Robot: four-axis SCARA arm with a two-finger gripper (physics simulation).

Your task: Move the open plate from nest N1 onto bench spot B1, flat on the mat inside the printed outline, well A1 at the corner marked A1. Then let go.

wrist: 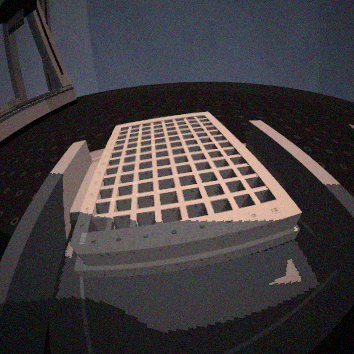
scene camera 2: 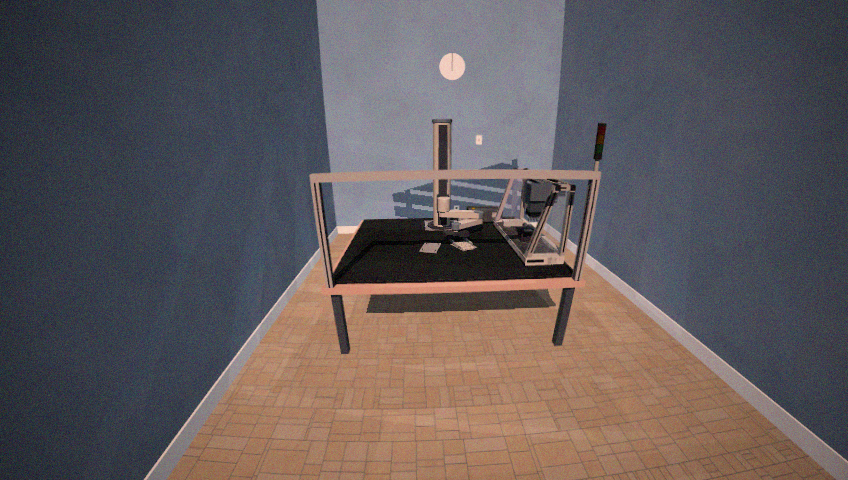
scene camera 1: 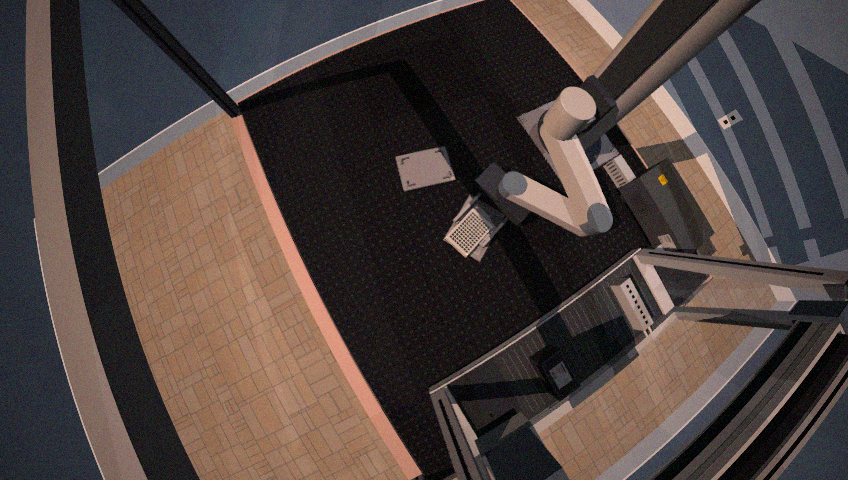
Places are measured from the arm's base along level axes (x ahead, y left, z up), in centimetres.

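Pixels of known places: gripper, fingertip midpoint: [wrist: 169,141] [scene camera 2: 464,245] [scene camera 1: 467,233]; arm's base, link origin: [scene camera 2: 441,226].
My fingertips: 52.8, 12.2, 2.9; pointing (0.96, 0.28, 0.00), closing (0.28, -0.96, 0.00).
Note:
Ahead of a thing's pixels: the offset from my fingertips to its top centre, as dx, dy, dz. "*": to the spot under its first point. Level surfaces: height alone.
The open plate @[-0.8, -0.1, +0.2] [scene camera 1: 469,231] [wrist: 175,246], pale with a grid of square wells, is between the gripper's fingers; its small labels are unreadable. My gripper [scene camera 1: 476,226] [wrist: 169,141] is shut on it, a finger along each long side. The plate looks level, low over the pale B1 mat @[dz -1.5] [scene camera 1: 479,255] [wrist: 175,305]; I cannot tell whether they touch. In scene camera 1 a strip of mat shows on the plate's right. The plate hides most of the printed outline and the A1 mark. Nest N1 @[+0.5, -24.5, +0.2] [scene camera 1: 425,168] [scene camera 2: 430,248], pale with dark corner brackets, holds no plate.
The arm's links [scene camera 1: 571,178] reach from the column to the gripper. A framed station [scene camera 2: 544,259] [wrist: 37,111] stands on the bench's right side in scene camera 2. A dark box @[* -60.0, +25.2, +9.8] [scene camera 1: 666,205] sits near the arm's base. A guard rail [scene camera 2: 386,176] spans the bench's front.

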